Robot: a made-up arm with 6 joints. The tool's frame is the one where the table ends. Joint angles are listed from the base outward.
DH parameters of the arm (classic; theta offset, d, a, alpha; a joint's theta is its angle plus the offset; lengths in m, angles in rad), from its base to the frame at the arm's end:
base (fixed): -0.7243 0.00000 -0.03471 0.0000
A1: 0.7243 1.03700 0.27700 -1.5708
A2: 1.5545 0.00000 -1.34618 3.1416
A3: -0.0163 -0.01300 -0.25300 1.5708
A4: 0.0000 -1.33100 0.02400 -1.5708
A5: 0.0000 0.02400 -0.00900 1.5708
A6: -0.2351 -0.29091 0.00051 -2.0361
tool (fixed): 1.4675 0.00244 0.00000 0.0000
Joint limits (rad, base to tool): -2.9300..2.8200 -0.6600..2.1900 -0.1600..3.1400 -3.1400..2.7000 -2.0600..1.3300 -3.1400..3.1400
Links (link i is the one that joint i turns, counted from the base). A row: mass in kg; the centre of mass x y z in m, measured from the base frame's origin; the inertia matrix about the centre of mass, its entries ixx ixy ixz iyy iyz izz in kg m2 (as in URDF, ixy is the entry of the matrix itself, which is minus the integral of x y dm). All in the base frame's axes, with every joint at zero. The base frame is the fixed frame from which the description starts. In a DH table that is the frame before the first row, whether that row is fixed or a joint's. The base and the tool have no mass.
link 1: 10.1; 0.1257 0.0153 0.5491; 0.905 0 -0.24 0.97 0 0.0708
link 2: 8.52; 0.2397 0.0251 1.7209; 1.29 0 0.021 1.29 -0.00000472 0.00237
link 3: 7.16; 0.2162 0.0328 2.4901; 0.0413 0 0 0.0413 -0.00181 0.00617
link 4: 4.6; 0.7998 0.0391 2.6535; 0.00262 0.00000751 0.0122 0.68 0 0.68
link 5: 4.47; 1.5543 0.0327 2.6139; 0.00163 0 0 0.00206 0 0.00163
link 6: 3.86; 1.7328 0.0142 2.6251; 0.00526 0.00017 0.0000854 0.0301 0 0.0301
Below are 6 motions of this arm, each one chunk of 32 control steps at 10 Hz.
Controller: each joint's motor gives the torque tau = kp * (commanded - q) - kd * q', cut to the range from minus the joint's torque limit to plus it. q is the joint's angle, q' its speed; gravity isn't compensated. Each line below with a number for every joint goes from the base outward.
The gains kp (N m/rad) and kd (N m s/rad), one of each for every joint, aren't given. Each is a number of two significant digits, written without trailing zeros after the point. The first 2 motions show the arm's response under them.
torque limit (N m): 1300 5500 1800 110 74 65
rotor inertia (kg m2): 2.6 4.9 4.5 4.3 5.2 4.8
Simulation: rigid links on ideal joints. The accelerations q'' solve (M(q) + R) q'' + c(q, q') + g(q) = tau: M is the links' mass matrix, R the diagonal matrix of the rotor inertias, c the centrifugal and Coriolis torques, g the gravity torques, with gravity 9.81 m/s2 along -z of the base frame. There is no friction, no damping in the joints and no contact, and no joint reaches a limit. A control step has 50 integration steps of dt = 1/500 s. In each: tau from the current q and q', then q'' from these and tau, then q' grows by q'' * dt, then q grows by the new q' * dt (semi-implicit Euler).
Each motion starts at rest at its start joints. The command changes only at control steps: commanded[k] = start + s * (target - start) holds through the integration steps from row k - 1 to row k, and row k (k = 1, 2, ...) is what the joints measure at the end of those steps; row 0 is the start. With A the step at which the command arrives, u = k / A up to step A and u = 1 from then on. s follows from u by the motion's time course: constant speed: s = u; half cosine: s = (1 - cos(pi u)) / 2; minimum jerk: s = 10 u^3 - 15 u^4 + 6 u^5; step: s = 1 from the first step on.
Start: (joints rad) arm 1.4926 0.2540 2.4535 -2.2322 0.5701 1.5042
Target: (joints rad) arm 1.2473 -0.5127 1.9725 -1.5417 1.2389 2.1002
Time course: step
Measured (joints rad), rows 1 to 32:
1: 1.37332 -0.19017 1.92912 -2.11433 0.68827 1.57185
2: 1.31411 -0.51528 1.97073 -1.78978 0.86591 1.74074
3: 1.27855 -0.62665 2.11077 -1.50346 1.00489 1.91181
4: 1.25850 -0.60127 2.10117 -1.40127 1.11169 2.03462
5: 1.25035 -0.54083 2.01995 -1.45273 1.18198 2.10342
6: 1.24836 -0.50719 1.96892 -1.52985 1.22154 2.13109
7: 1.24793 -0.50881 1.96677 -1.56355 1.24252 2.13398
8: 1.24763 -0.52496 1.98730 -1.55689 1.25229 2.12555
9: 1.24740 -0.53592 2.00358 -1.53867 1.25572 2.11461
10: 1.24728 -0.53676 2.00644 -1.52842 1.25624 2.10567
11: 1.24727 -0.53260 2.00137 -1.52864 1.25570 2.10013
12: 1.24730 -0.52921 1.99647 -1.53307 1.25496 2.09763
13: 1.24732 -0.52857 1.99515 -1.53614 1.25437 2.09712
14: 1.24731 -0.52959 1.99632 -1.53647 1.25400 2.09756
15: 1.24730 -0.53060 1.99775 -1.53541 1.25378 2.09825
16: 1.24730 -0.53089 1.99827 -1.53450 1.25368 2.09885
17: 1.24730 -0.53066 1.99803 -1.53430 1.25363 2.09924
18: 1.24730 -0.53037 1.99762 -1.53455 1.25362 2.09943
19: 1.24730 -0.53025 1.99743 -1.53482 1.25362 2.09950
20: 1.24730 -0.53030 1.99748 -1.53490 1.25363 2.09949
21: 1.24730 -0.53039 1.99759 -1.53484 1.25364 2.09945
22: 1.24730 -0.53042 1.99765 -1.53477 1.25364 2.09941
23: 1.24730 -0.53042 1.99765 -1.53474 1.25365 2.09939
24: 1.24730 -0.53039 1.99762 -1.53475 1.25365 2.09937
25: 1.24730 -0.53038 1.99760 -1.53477 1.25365 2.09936
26: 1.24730 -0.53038 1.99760 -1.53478 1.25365 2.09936
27: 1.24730 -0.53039 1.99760 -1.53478 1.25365 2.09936
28: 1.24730 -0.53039 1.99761 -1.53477 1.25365 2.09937
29: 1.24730 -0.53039 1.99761 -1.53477 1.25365 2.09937
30: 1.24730 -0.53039 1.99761 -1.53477 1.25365 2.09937
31: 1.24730 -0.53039 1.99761 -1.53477 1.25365 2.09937
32: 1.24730 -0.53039 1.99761 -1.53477 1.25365 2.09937
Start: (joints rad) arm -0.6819 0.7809 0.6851 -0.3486 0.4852 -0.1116
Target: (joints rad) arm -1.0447 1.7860 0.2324 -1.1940 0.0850 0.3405
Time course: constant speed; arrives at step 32
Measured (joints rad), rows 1 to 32:
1: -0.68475 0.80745 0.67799 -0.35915 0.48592 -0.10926
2: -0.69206 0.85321 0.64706 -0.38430 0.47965 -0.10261
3: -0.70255 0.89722 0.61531 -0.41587 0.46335 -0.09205
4: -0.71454 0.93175 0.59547 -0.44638 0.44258 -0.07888
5: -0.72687 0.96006 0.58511 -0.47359 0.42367 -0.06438
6: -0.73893 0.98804 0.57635 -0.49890 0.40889 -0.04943
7: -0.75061 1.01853 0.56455 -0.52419 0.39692 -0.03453
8: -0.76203 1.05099 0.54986 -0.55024 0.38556 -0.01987
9: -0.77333 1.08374 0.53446 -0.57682 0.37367 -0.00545
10: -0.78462 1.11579 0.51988 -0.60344 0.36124 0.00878
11: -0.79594 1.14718 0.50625 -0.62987 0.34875 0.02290
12: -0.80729 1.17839 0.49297 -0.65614 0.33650 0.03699
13: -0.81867 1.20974 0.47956 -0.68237 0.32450 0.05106
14: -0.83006 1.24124 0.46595 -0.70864 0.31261 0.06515
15: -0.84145 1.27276 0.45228 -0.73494 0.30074 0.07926
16: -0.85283 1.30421 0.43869 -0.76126 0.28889 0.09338
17: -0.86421 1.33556 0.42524 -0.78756 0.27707 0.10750
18: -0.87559 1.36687 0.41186 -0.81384 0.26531 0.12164
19: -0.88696 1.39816 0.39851 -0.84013 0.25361 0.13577
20: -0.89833 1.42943 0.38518 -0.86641 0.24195 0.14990
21: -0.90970 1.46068 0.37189 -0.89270 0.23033 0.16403
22: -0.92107 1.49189 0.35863 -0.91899 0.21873 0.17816
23: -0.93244 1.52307 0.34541 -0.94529 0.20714 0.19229
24: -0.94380 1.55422 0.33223 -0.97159 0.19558 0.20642
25: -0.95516 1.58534 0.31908 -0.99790 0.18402 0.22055
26: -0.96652 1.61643 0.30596 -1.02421 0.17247 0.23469
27: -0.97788 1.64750 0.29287 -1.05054 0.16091 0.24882
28: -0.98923 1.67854 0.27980 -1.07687 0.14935 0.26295
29: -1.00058 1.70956 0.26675 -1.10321 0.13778 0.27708
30: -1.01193 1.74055 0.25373 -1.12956 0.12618 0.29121
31: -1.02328 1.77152 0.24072 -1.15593 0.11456 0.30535
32: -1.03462 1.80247 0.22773 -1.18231 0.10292 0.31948
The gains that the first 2 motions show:
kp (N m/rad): 6800 17000 5300 580 240 210
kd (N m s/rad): 980 1100 410 55 59 42
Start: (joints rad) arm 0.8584 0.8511 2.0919 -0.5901 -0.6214 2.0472
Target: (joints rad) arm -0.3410 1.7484 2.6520 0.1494 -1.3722 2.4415
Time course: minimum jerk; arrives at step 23
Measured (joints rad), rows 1 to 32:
1: 0.85811 0.86003 2.09572 -0.58995 -0.62336 2.04729
2: 0.85554 0.87021 2.09272 -0.58781 -0.62901 2.04782
3: 0.84762 0.88156 2.09612 -0.58163 -0.63728 2.04944
4: 0.83130 0.89810 2.10857 -0.56989 -0.64751 2.05302
5: 0.80431 0.92394 2.12724 -0.55097 -0.66066 2.05947
6: 0.76541 0.96106 2.14989 -0.52369 -0.67881 2.06957
7: 0.71428 1.00906 2.17623 -0.48785 -0.70390 2.08382
8: 0.65132 1.06625 2.20688 -0.44421 -0.73695 2.10234
9: 0.57750 1.13066 2.24203 -0.39402 -0.77780 2.12493
10: 0.49435 1.20040 2.28100 -0.33876 -0.82555 2.15108
11: 0.40387 1.27351 2.32259 -0.27996 -0.87883 2.18010
12: 0.30846 1.34788 2.36550 -0.21927 -0.93611 2.21112
13: 0.21085 1.42122 2.40854 -0.15849 -0.99573 2.24321
14: 0.11399 1.49127 2.45059 -0.09944 -1.05593 2.27538
15: 0.02093 1.55598 2.49049 -0.04390 -1.11494 2.30664
16: -0.06535 1.61363 2.52708 0.00649 -1.17108 2.33608
17: -0.14218 1.66287 2.55925 0.05034 -1.22281 2.36285
18: -0.20745 1.70279 2.58613 0.08657 -1.26881 2.38624
19: -0.25975 1.73297 2.60716 0.11454 -1.30803 2.40572
20: -0.29860 1.75362 2.62224 0.13417 -1.33976 2.42099
21: -0.32447 1.76560 2.63178 0.14596 -1.36371 2.43200
22: -0.33886 1.77063 2.63680 0.15109 -1.38015 2.43901
23: -0.34443 1.77132 2.63896 0.15151 -1.38997 2.44266
24: -0.34479 1.77078 2.64008 0.14975 -1.39474 2.44389
25: -0.34325 1.77052 2.64054 0.14792 -1.39643 2.44375
26: -0.34175 1.77059 2.64047 0.14693 -1.39665 2.44308
27: -0.34092 1.77072 2.64027 0.14671 -1.39637 2.44237
28: -0.34068 1.77076 2.64019 0.14688 -1.39601 2.44185
29: -0.34074 1.77073 2.64021 0.14711 -1.39572 2.44155
30: -0.34087 1.77071 2.64026 0.14725 -1.39553 2.44143
31: -0.34097 1.77070 2.64027 0.14730 -1.39541 2.44142
32: -0.34102 1.77071 2.64027 0.14728 -1.39536 2.44146

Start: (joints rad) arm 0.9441 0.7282 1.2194 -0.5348 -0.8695 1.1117
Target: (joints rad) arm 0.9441 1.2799 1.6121 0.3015 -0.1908 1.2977
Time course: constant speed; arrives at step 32
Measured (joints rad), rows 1 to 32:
1: 0.94433 0.74762 1.22691 -0.52382 -0.86821 1.11273
2: 0.94448 0.77616 1.22475 -0.49820 -0.86389 1.11563
3: 0.94437 0.80096 1.22614 -0.46684 -0.85596 1.12018
4: 0.94416 0.81905 1.23639 -0.43729 -0.84391 1.12579
5: 0.94403 0.83357 1.25212 -0.41111 -0.82765 1.13188
6: 0.94401 0.84840 1.26805 -0.38646 -0.80807 1.13808
7: 0.94406 0.86517 1.28156 -0.36154 -0.78676 1.14421
8: 0.94410 0.88333 1.29303 -0.33585 -0.76508 1.15022
9: 0.94411 0.90171 1.30400 -0.30974 -0.74371 1.15614
10: 0.94409 0.91958 1.31555 -0.28362 -0.72270 1.16199
11: 0.94408 0.93695 1.32780 -0.25767 -0.70182 1.16781
12: 0.94407 0.95415 1.34033 -0.23182 -0.68088 1.17362
13: 0.94407 0.97144 1.35276 -0.20598 -0.65984 1.17941
14: 0.94407 0.98890 1.36497 -0.18010 -0.63876 1.18522
15: 0.94408 1.00643 1.37706 -0.15419 -0.61771 1.19102
16: 0.94407 1.02394 1.38916 -0.12827 -0.59668 1.19684
17: 0.94407 1.04140 1.40131 -0.10234 -0.57567 1.20265
18: 0.94407 1.05882 1.41352 -0.07641 -0.55463 1.20847
19: 0.94407 1.07624 1.42574 -0.05047 -0.53357 1.21429
20: 0.94407 1.09366 1.43794 -0.02452 -0.51248 1.22010
21: 0.94407 1.11108 1.45013 0.00144 -0.49136 1.22592
22: 0.94407 1.12851 1.46232 0.02741 -0.47023 1.23173
23: 0.94407 1.14593 1.47450 0.05338 -0.44908 1.23754
24: 0.94407 1.16333 1.48670 0.07937 -0.42791 1.24335
25: 0.94407 1.18073 1.49890 0.10537 -0.40671 1.24916
26: 0.94407 1.19813 1.51110 0.13138 -0.38550 1.25497
27: 0.94407 1.21552 1.52330 0.15741 -0.36426 1.26078
28: 0.94407 1.23290 1.53550 0.18344 -0.34300 1.26658
29: 0.94406 1.25028 1.54770 0.20949 -0.32171 1.27239
30: 0.94406 1.26766 1.55990 0.23555 -0.30040 1.27819
31: 0.94406 1.28502 1.57211 0.26162 -0.27907 1.28400
32: 0.94406 1.30239 1.58431 0.28770 -0.25771 1.28980

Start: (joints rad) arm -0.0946 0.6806 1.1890 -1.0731 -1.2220 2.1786
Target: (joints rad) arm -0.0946 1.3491 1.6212 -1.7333 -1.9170 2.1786
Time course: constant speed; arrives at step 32
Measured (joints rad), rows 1 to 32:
1: -0.09448 0.70192 1.19828 -1.08165 -1.22816 2.17866
2: -0.09447 0.73386 1.19772 -1.09744 -1.24166 2.17883
3: -0.09462 0.76261 1.20016 -1.11467 -1.25951 2.17909
4: -0.09477 0.78466 1.21132 -1.13340 -1.27967 2.17933
5: -0.09480 0.80301 1.22806 -1.15470 -1.30092 2.17948
6: -0.09471 0.82157 1.24512 -1.17747 -1.32261 2.17952
7: -0.09460 0.84202 1.25986 -1.19963 -1.34439 2.17949
8: -0.09453 0.86386 1.27260 -1.22027 -1.36607 2.17945
9: -0.09453 0.88590 1.28487 -1.23992 -1.38759 2.17942
10: -0.09456 0.90746 1.29768 -1.25957 -1.40897 2.17941
11: -0.09459 0.92853 1.31115 -1.27977 -1.43029 2.17941
12: -0.09461 0.94944 1.32489 -1.30042 -1.45161 2.17941
13: -0.09460 0.97045 1.33853 -1.32117 -1.47295 2.17942
14: -0.09459 0.99159 1.35198 -1.34179 -1.49430 2.17942
15: -0.09458 1.01281 1.36531 -1.36225 -1.51566 2.17942
16: -0.09458 1.03400 1.37865 -1.38265 -1.53703 2.17942
17: -0.09458 1.05514 1.39205 -1.40310 -1.55841 2.17942
18: -0.09458 1.07625 1.40549 -1.42360 -1.57980 2.17942
19: -0.09459 1.09734 1.41894 -1.44415 -1.60121 2.17942
20: -0.09458 1.11844 1.43238 -1.46471 -1.62264 2.17942
21: -0.09458 1.13954 1.44580 -1.48526 -1.64408 2.17942
22: -0.09458 1.16064 1.45922 -1.50580 -1.66554 2.17942
23: -0.09458 1.18173 1.47265 -1.52636 -1.68702 2.17942
24: -0.09458 1.20280 1.48608 -1.54693 -1.70851 2.17942
25: -0.09458 1.22386 1.49952 -1.56752 -1.73002 2.17942
26: -0.09458 1.24492 1.51295 -1.58811 -1.75156 2.17942
27: -0.09458 1.26597 1.52639 -1.60872 -1.77311 2.17942
28: -0.09458 1.28701 1.53983 -1.62934 -1.79468 2.17942
29: -0.09458 1.30805 1.55326 -1.64996 -1.81627 2.17942
30: -0.09458 1.32907 1.56670 -1.67060 -1.83788 2.17942
31: -0.09458 1.35009 1.58014 -1.69125 -1.85952 2.17942
32: -0.09458 1.37110 1.59359 -1.71191 -1.88117 2.17942

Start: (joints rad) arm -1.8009 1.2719 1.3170 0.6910 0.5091 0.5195
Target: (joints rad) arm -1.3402 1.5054 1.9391 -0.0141 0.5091 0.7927
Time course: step
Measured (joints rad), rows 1 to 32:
1: -1.74537 1.48193 1.75371 0.55310 0.49416 0.56490
2: -1.59145 1.53785 1.87288 0.20105 0.48307 0.64839
3: -1.43013 1.53838 1.89695 -0.04298 0.47804 0.72396
4: -1.32693 1.53282 1.91031 -0.08775 0.47716 0.77490
5: -1.28788 1.52921 1.91863 -0.04670 0.48023 0.80125
6: -1.29111 1.52858 1.92102 -0.01124 0.48547 0.80992
7: -1.31106 1.52986 1.91960 -0.00315 0.48999 0.80881
8: -1.33055 1.53124 1.91759 -0.00932 0.49248 0.80395
9: -1.34249 1.53172 1.91676 -0.01570 0.49336 0.79891
10: -1.34671 1.53143 1.91708 -0.01778 0.49357 0.79520
11: -1.34604 1.53098 1.91771 -0.01701 0.49370 0.79310
12: -1.34354 1.53078 1.91806 -0.01576 0.49389 0.79225
13: -1.34120 1.53083 1.91803 -0.01510 0.49404 0.79217
14: -1.33983 1.53095 1.91786 -0.01501 0.49409 0.79243
15: -1.33939 1.53103 1.91774 -0.01515 0.49405 0.79276
16: -1.33951 1.53103 1.91773 -0.01529 0.49399 0.79303
17: -1.33982 1.53099 1.91777 -0.01535 0.49394 0.79319
18: -1.34010 1.53097 1.91781 -0.01537 0.49393 0.79326
19: -1.34026 1.53096 1.91782 -0.01536 0.49394 0.79328
20: -1.34030 1.53097 1.91781 -0.01535 0.49395 0.79326
21: -1.34028 1.53098 1.91780 -0.01535 0.49395 0.79324
22: -1.34024 1.53098 1.91780 -0.01534 0.49395 0.79323
23: -1.34021 1.53098 1.91780 -0.01534 0.49395 0.79321
24: -1.34019 1.53098 1.91780 -0.01534 0.49395 0.79321
25: -1.34019 1.53098 1.91780 -0.01534 0.49395 0.79321
26: -1.34019 1.53098 1.91780 -0.01534 0.49395 0.79321
27: -1.34020 1.53098 1.91780 -0.01534 0.49395 0.79321
28: -1.34020 1.53098 1.91780 -0.01534 0.49395 0.79321
29: -1.34020 1.53098 1.91780 -0.01534 0.49395 0.79321
30: -1.34020 1.53098 1.91780 -0.01534 0.49395 0.79321
31: -1.34020 1.53098 1.91780 -0.01534 0.49395 0.79321
32: -1.34020 1.53098 1.91780 -0.01534 0.49395 0.79321

